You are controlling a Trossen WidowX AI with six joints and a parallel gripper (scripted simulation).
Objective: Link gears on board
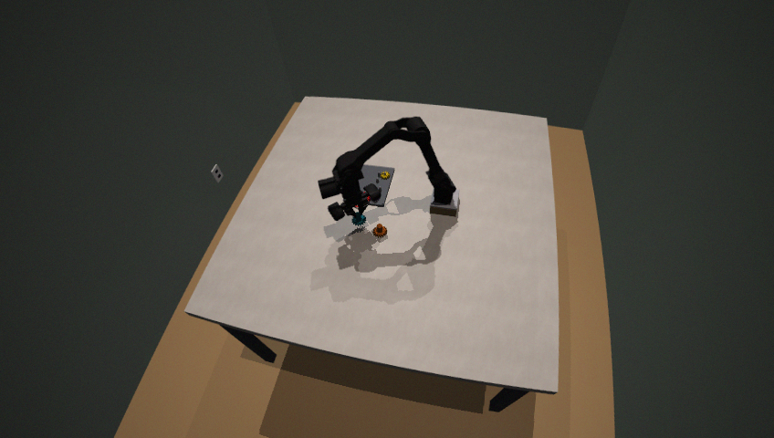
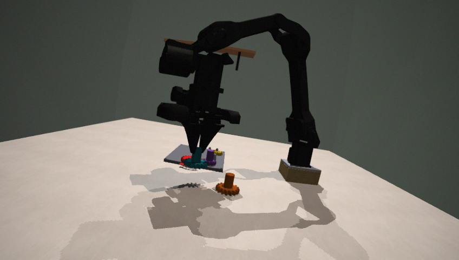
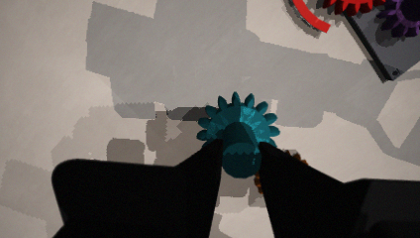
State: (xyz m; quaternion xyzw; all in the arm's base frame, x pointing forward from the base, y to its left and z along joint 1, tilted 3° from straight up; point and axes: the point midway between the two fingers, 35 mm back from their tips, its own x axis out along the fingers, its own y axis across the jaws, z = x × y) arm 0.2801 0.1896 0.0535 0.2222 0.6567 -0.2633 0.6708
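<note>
Right now my gripper tip is 1 cm past the purple gear, 15 cm to the left of it and 5 cm above it. Round my gripper tip: red arrow (4 cm ahead, 9 cm to the right, 6 cm below); orange gear (8 cm behind, 6 cm below); teal gear (1 cm below).
</note>
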